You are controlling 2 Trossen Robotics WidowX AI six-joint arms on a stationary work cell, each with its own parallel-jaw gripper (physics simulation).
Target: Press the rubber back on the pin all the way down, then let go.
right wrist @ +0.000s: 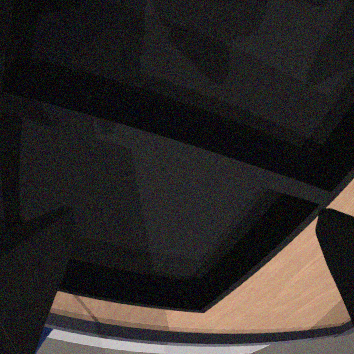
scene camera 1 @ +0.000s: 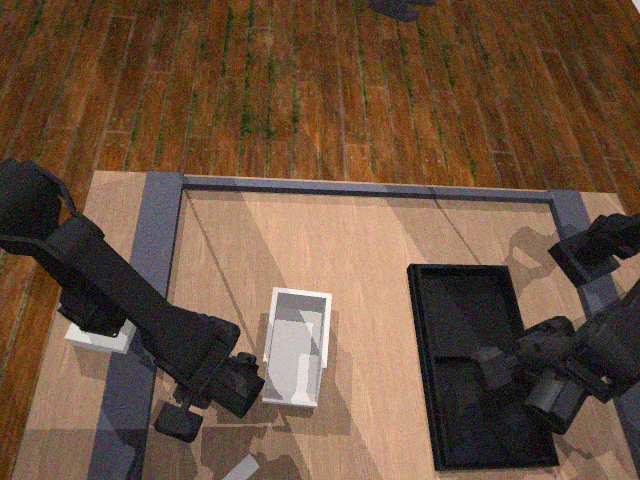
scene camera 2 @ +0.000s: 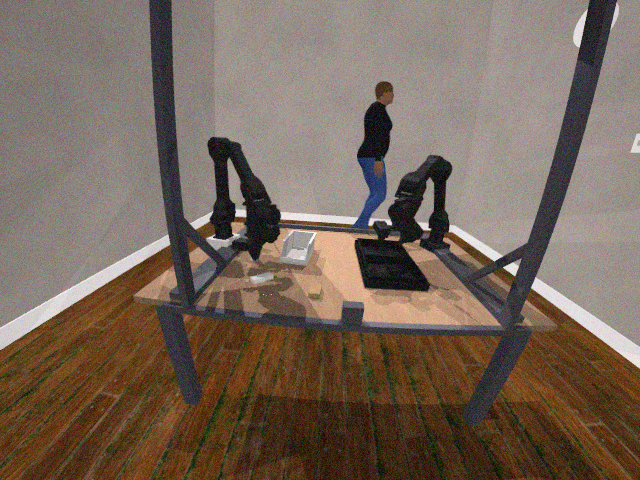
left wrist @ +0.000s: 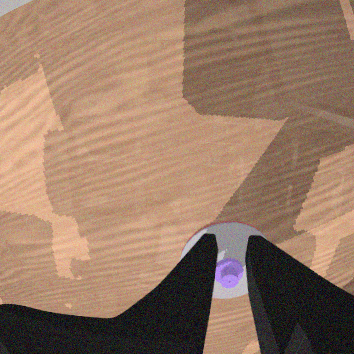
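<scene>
In the left wrist view the purple rubber back sits over the middle of the pale round disc of the pin, low in the picture. How far down it sits cannot be seen. My left gripper is shut on the rubber back; its narrow fingers stand one on each side of it, low over the table. The left arm hides the pin and rubber back in both scene views. My right gripper is open and empty, above the black tray.
A white open bin stands just right of the left gripper. A small white piece and a yellow block lie toward the table's near edge in scene camera 2. Dark frame rails border the table.
</scene>
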